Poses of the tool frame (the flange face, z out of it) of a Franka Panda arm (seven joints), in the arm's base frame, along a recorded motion.
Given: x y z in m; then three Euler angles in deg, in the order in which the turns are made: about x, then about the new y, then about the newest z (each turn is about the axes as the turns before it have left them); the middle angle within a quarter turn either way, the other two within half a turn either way.
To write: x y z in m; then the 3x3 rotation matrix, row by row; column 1 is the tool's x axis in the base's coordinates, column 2 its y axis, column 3 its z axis. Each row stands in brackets. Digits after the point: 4 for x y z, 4 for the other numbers.
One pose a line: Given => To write
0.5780, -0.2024, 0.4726, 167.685, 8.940, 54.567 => [0.5780, -0.2024, 0.4726], [[0.5727, -0.8049, 0.1554], [-0.7768, -0.5934, -0.2107], [0.2618, -0.0001, -0.9651]]
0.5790, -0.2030, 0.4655, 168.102, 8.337, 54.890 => [0.5790, -0.2030, 0.4655], [[0.5691, -0.8094, 0.1450], [-0.7833, -0.5872, -0.2040], [0.2503, 0.0025, -0.9682]]
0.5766, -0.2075, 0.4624, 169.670, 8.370, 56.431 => [0.5766, -0.2075, 0.4624], [[0.5471, -0.8243, 0.1456], [-0.8053, -0.5657, -0.1774], [0.2286, -0.0202, -0.9733]]
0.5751, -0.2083, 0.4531, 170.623, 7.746, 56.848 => [0.5751, -0.2083, 0.4531], [[0.5419, -0.8296, 0.1348], [-0.8140, -0.5579, -0.1614], [0.2091, -0.0222, -0.9776]]
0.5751, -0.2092, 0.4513, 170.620, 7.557, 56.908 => [0.5751, -0.2092, 0.4513], [[0.5412, -0.8305, 0.1315], [-0.8149, -0.5566, -0.1616], [0.2074, -0.0197, -0.9781]]
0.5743, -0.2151, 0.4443, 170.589, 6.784, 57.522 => [0.5743, -0.2151, 0.4443], [[0.5332, -0.8377, 0.1181], [-0.8219, -0.5460, -0.1624], [0.2005, -0.0105, -0.9796]]
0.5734, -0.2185, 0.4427, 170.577, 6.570, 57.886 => [0.5734, -0.2185, 0.4427], [[0.5281, -0.8414, 0.1144], [-0.8256, -0.5403, -0.1626], [0.1987, -0.0086, -0.9800]]
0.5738, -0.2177, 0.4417, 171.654, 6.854, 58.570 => [0.5738, -0.2177, 0.4417], [[0.5177, -0.8472, 0.1193], [-0.8352, -0.5307, -0.1441], [0.1854, -0.0251, -0.9823]]
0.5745, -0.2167, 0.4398, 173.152, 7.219, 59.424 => [0.5745, -0.2167, 0.4398], [[0.5046, -0.8541, 0.1257], [-0.8472, -0.5180, -0.1183], [0.1661, -0.0468, -0.9850]]
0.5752, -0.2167, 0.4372, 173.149, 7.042, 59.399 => [0.5752, -0.2167, 0.4372], [[0.5052, -0.8542, 0.1226], [-0.8471, -0.5180, -0.1184], [0.1646, -0.0440, -0.9854]]
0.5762, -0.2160, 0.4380, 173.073, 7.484, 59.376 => [0.5762, -0.2160, 0.4380], [[0.5051, -0.8532, 0.1302], [-0.8462, -0.5192, -0.1196], [0.1696, -0.0498, -0.9842]]
